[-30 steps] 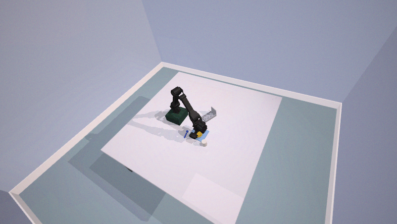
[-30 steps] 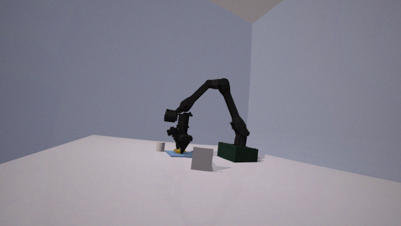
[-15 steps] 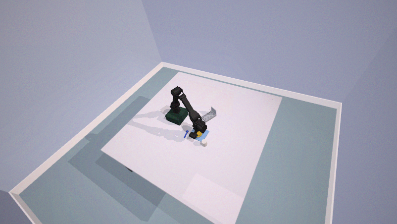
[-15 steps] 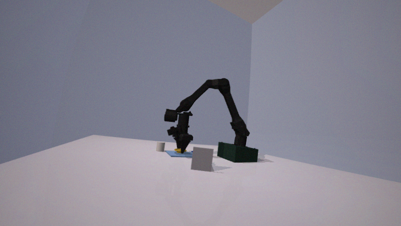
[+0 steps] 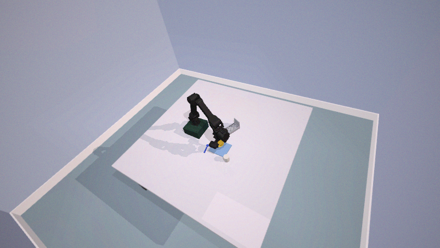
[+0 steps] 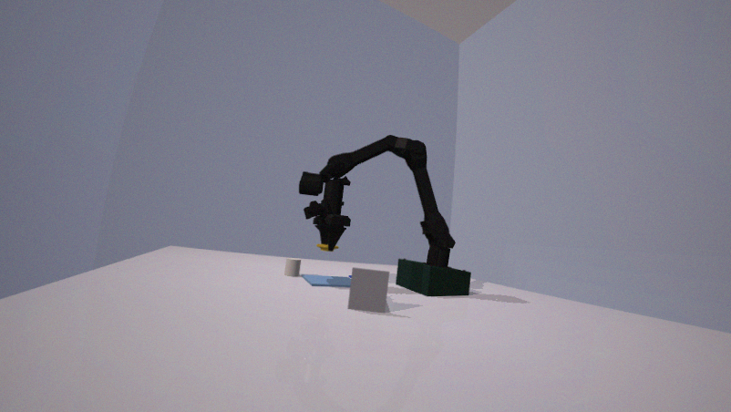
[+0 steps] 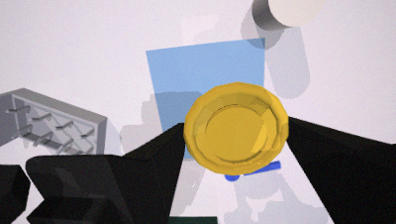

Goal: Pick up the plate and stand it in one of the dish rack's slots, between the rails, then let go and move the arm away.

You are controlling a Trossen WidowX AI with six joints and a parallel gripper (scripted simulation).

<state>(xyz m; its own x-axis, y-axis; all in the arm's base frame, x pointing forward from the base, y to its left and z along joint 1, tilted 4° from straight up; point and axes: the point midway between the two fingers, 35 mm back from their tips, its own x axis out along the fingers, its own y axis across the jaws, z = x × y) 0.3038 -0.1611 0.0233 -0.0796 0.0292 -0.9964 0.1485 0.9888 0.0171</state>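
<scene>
My gripper tip is now 240 mm to the right of the grey dish rack and 70 mm above it. The rest, counted from my gripper tip: light blue mat (20 mm behind, 20 mm to the left, 90 mm below); white cup (70 mm ahead, 70 mm to the right, 70 mm below); yellow plate (10 mm above).
</scene>
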